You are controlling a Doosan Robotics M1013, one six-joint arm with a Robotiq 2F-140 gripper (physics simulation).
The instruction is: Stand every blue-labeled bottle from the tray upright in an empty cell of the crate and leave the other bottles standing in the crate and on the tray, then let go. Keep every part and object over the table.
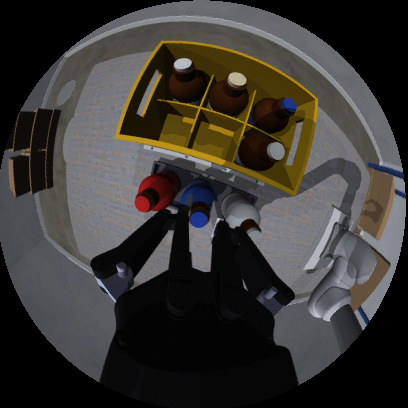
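Seen in the pictures: gripper, between the fingertips: [200, 204]; arm's base, origin of its link: [334, 240].
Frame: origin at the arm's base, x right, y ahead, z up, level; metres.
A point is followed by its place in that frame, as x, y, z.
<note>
My gripper [200, 204] @(0.126, 0.666, 0.102) is shut on the blue-labeled bottle [199, 194] @(0.138, 0.670, 0.087), which has a blue cap and is upright at the middle of the grey tray [222, 186] @(0.136, 0.612, -0.026). Its base is hidden, so I cannot tell whether it touches the tray. A red bottle [159, 191] @(0.136, 0.739, 0.091) stands to its left and a white bottle [242, 212] @(0.115, 0.586, 0.085) to its right. The yellow crate [216, 47] @(0.382, 0.678, 0.144) has six cells. Its far row holds a silver-capped bottle [187, 84] @(0.328, 0.716, 0.093), a cream-capped bottle [229, 96] @(0.312, 0.645, 0.096) and a blue-capped bottle [270, 115] @(0.300, 0.569, 0.093). A silver-capped bottle [257, 150] @(0.228, 0.589, 0.099) stands near right. The near left and near middle cells are empty.
The crate is just beyond the tray on the table [100, 175] @(0.131, 0.989, -0.031). A robot arm's pale base [350, 257] @(0.014, 0.080, 0.154) and its mounting plate [322, 240] @(0.001, 0.129, 0.000) are at the right. Cardboard boxes [377, 202] lie beyond the right edge, and dark open boxes [32, 150] are beyond the left edge.
</note>
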